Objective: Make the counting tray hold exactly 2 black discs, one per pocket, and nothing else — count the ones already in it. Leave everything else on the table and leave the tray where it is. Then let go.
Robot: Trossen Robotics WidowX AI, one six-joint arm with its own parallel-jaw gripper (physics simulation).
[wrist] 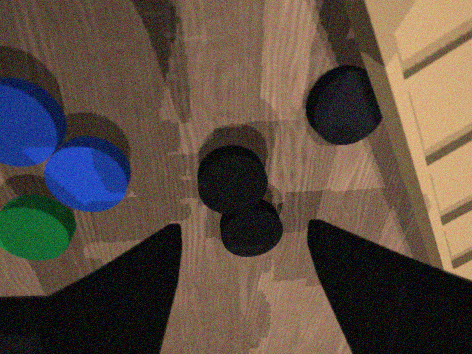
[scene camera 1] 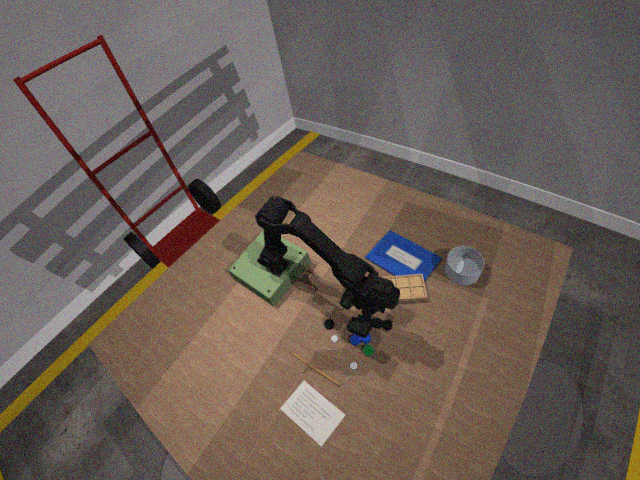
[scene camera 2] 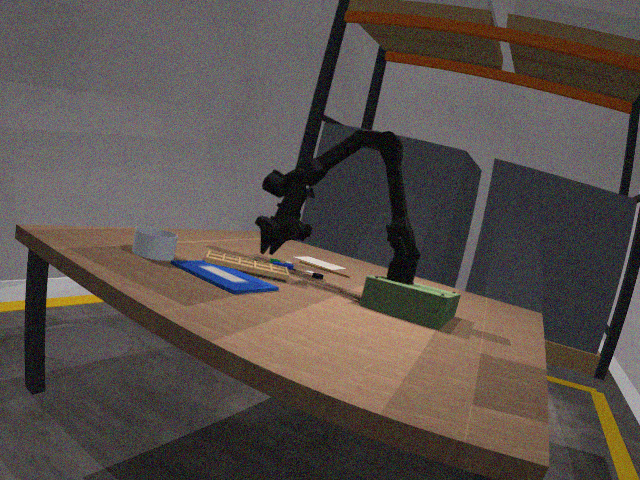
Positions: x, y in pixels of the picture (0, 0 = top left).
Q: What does the green disc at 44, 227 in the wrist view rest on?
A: The table.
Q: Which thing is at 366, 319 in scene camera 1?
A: My gripper.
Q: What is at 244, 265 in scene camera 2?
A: A tan counting tray.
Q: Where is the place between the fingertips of my gripper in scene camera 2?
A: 266, 254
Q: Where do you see a tan counting tray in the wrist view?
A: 411, 60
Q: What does the bowl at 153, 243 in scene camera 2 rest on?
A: The table.
